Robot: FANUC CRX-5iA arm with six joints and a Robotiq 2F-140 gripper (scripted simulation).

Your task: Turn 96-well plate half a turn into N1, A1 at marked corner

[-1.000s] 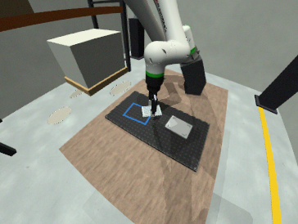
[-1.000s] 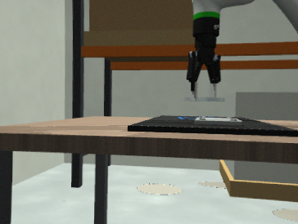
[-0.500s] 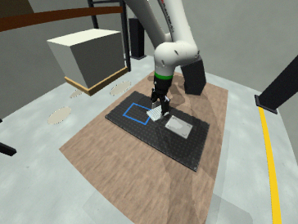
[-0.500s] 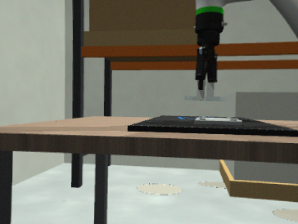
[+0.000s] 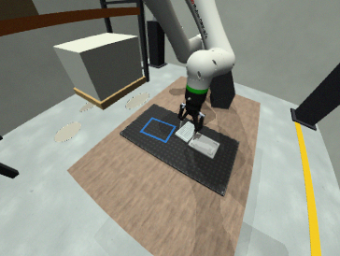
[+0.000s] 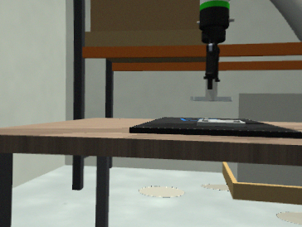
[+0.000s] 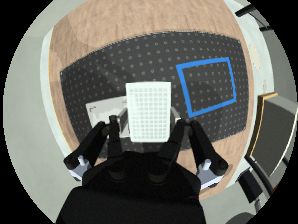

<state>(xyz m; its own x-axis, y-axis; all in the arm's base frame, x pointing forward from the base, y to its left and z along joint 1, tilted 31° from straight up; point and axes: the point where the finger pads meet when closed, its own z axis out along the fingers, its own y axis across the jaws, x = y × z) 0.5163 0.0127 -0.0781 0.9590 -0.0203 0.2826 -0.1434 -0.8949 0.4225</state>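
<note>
Right now the grey plate nest N1 is 2 cm behind my hand, 12 cm to the left of it and 9 cm below it. Also, from my hand: white 96-well plate 2 cm below.
</note>
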